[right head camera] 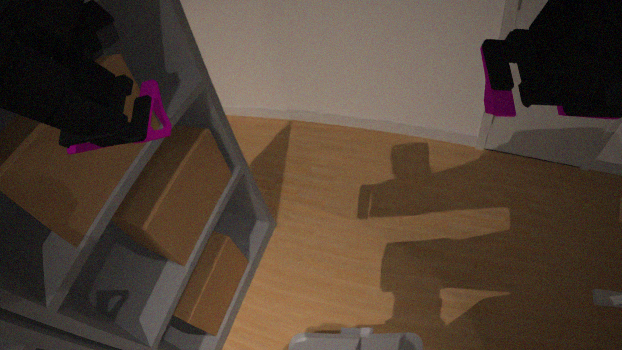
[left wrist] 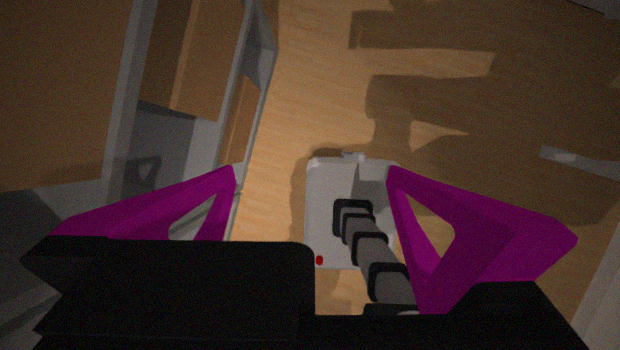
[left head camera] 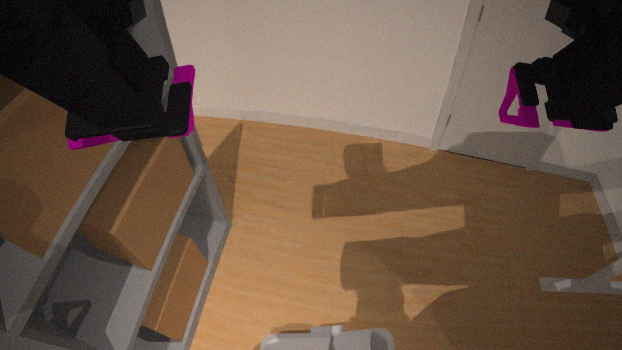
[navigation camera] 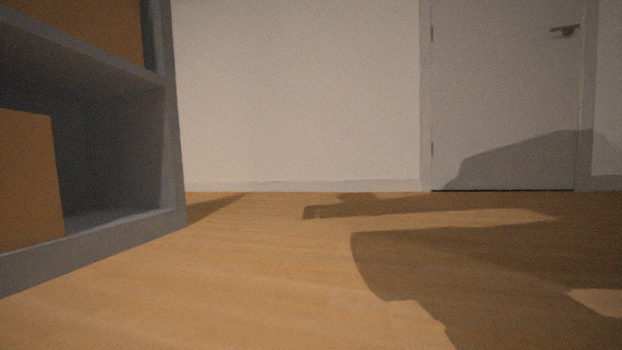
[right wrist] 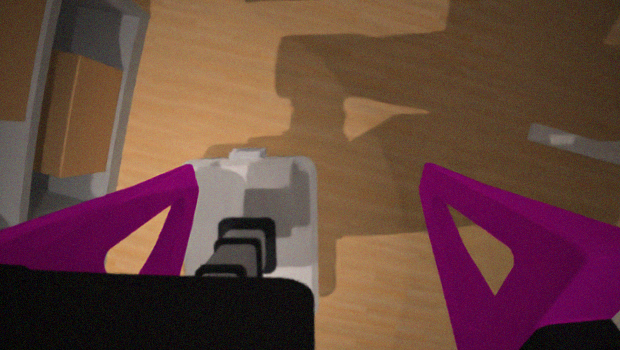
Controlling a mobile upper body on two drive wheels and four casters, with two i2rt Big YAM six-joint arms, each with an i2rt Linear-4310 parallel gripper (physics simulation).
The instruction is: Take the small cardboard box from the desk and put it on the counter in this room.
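Frame: origin at the left arm's base, x ahead, y left, z up, level; millimetres.
Seen in the pictures: left gripper, fingertip midpoint: (right head camera: 142, 135) (left wrist: 310, 174) (left head camera: 154, 129); right gripper, fingertip midpoint: (right head camera: 523, 108) (left head camera: 528, 118) (right wrist: 308, 176).
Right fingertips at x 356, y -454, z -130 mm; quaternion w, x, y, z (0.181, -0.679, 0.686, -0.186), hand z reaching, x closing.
Note:
A point is followed by its place in that frame.
The small cardboard box, the desk's top and the counter do not show in these views. My left gripper (left head camera: 131, 139) {x 350, y 3, z -134 mm} (right head camera: 117, 142) (left wrist: 310, 174) {x 350, y 3, z -134 mm} is open and empty, its magenta fingers wide apart above the floor and my base. My right gripper (left head camera: 547, 125) {x 356, y -454, z -130 mm} (right head camera: 545, 112) {x 356, y -454, z -130 mm} (right wrist: 308, 176) {x 356, y -454, z -130 mm} is also open and empty. A pale bar (left head camera: 575, 286) (right head camera: 606, 298) (left wrist: 575, 157) (right wrist: 560, 138), like a desk foot, lies on the floor at the right.
A grey shelf unit (left head camera: 217, 235) {x 863, y 299, z -1334 mm} (right head camera: 262, 230) {x 889, y 290, z -1334 mm} (navigation camera: 172, 125) {x 945, y 252, z -1036 mm} stands close at the left, holding several large cardboard boxes, one on its lowest shelf (left head camera: 185, 290) {x 499, y 384, z -1192 mm} (right head camera: 220, 280) {x 519, y 378, z -1155 mm} (right wrist: 95, 120) {x 486, y 386, z -1207 mm}. A wall (navigation camera: 300, 90) {x 1717, y -183, z -612 mm} and a shut door (navigation camera: 500, 90) {x 1387, y -1427, z -781 mm} stand ahead. Arm shadows fall across the floor.

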